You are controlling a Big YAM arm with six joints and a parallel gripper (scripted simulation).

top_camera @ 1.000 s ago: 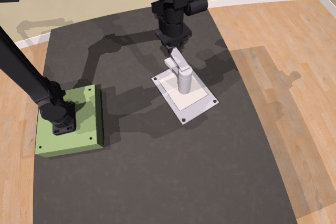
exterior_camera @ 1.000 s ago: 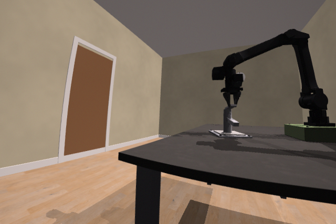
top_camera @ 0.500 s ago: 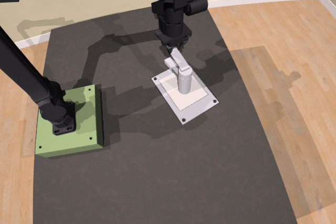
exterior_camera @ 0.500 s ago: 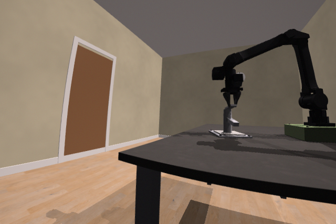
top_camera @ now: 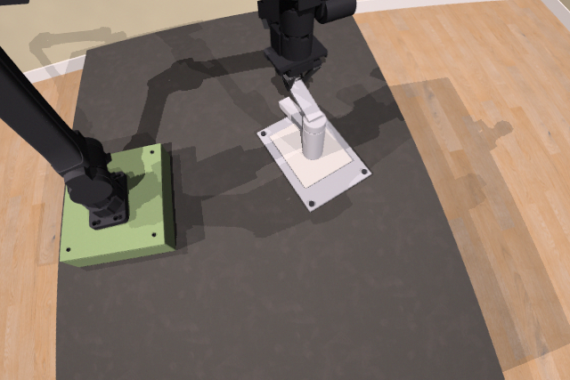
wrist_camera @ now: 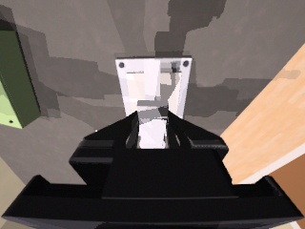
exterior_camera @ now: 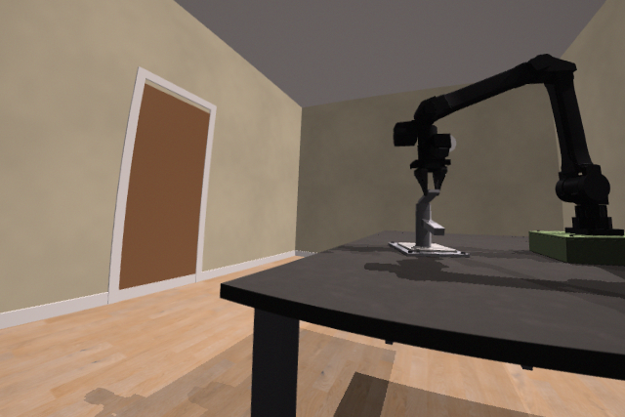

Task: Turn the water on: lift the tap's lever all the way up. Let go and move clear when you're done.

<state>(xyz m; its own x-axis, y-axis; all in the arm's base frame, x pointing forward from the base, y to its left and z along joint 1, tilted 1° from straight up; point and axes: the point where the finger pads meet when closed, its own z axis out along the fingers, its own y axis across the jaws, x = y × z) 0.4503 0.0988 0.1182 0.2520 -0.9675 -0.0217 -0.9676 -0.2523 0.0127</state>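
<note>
The grey tap is 7 cm below my hand, 5 cm to the right of it and 1 cm ahead of it. Also, from my hand: lever: 3 cm to the right, 1 cm below, 1 cm ahead.
</note>
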